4 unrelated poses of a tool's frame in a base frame.
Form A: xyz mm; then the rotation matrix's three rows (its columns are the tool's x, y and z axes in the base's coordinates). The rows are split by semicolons.
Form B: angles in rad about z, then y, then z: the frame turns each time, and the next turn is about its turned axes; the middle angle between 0 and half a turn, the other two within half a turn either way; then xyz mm. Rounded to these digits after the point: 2 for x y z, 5 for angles.
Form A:
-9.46, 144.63, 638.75; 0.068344, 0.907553, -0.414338; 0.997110, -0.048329, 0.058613; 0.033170, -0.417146, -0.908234
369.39, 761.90, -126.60; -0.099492, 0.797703, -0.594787; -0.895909, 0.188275, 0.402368; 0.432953, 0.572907, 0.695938
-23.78, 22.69, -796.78; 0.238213, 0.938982, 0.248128; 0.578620, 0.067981, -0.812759; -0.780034, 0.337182, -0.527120
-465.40, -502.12, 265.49; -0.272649, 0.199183, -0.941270; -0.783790, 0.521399, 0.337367; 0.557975, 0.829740, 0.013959
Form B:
3.00106, 2.70984, -1.65015, -9.46, 144.63, 638.75
2.54682, 0.80107, 2.21794, 369.39, 761.90, -126.60
-1.27449, 2.12600, 0.40801, -23.78, 22.69, -796.78
2.79744, 1.55684, 2.16281, -465.40, -502.12, 265.49

